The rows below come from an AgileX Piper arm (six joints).
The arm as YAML. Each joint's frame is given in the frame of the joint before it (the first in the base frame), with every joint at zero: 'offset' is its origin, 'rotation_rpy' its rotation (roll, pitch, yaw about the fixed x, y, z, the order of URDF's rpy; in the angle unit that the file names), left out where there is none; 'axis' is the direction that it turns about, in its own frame. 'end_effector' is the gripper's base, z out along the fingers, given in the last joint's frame.
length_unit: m
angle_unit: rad
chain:
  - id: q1
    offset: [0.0, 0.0, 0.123]
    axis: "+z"
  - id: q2
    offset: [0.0, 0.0, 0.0]
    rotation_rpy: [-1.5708, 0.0, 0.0]
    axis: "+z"
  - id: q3
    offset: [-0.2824, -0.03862, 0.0]
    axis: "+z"
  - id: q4
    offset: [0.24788, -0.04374, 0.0]
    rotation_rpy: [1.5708, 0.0, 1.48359]
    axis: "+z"
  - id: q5
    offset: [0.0, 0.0, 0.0]
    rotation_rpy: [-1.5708, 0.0, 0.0]
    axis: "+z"
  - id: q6
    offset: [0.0, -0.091, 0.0]
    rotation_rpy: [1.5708, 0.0, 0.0]
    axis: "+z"
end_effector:
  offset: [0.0, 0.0, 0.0]
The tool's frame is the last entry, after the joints.
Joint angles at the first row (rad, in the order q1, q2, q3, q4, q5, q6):
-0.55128, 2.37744, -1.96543, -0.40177, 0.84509, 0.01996
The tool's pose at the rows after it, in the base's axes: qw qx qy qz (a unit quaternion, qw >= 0); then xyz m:
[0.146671, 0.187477, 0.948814, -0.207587, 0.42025, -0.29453, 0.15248]
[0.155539, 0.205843, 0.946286, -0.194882, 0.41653, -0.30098, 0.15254]
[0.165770, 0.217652, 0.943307, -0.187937, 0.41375, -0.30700, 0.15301]
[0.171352, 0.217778, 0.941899, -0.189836, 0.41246, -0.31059, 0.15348]
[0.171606, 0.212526, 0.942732, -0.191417, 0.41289, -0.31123, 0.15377]
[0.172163, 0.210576, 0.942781, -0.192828, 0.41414, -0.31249, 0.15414]
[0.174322, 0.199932, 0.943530, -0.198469, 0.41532, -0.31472, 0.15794]
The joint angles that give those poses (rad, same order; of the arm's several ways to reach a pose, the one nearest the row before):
-0.56293, 2.37744, -1.96703, -0.37348, 0.84395, 0.01996
-0.58257, 2.37743, -1.96906, -0.33527, 0.83380, 0.01996
-0.59911, 2.37744, -1.97053, -0.30961, 0.81715, 0.01747
-0.60699, 2.37745, -1.97053, -0.30792, 0.80312, 0.01175
-0.60755, 2.37944, -1.97506, -0.30793, 0.80251, 0.00001
-0.60800, 2.38620, -1.98916, -0.30793, 0.80699, -0.00595
-0.60982, 2.38920, -2.00827, -0.30994, 0.81140, -0.03118

